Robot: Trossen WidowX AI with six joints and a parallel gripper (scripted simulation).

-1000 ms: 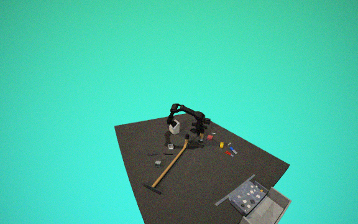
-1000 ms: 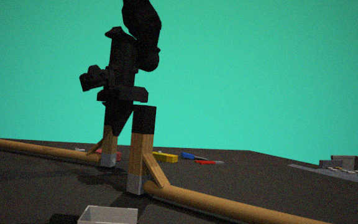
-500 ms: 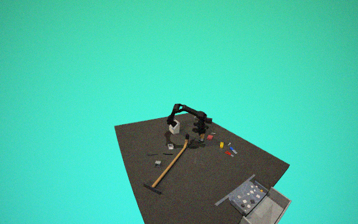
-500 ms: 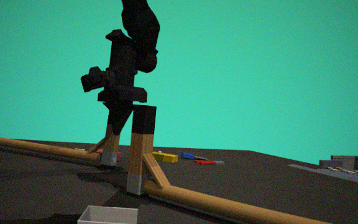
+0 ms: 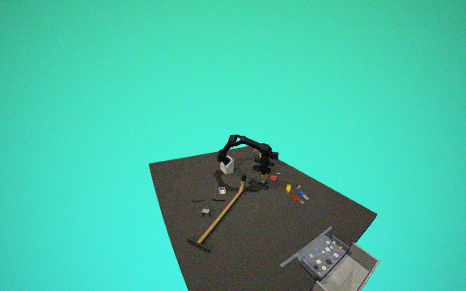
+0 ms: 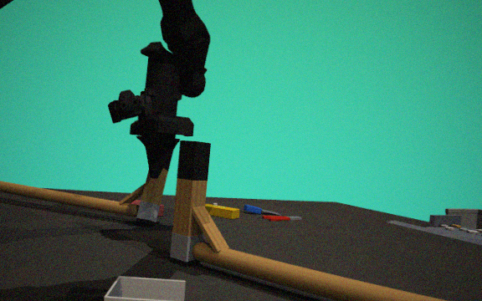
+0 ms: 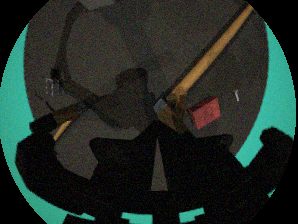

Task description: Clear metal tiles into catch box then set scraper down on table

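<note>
Now: the long scraper 420 mm to the right of my gripper tip, 210 mm ahead of it and 20 mm below it. Also, from my gripper tip: red tool: 320 mm ahead, 140 mm to the left, 80 mm below; red block: 130 mm to the left, 70 mm below, 10 mm behind; yellow block: 170 mm ahead, 160 mm to the left, 70 mm below.
</note>
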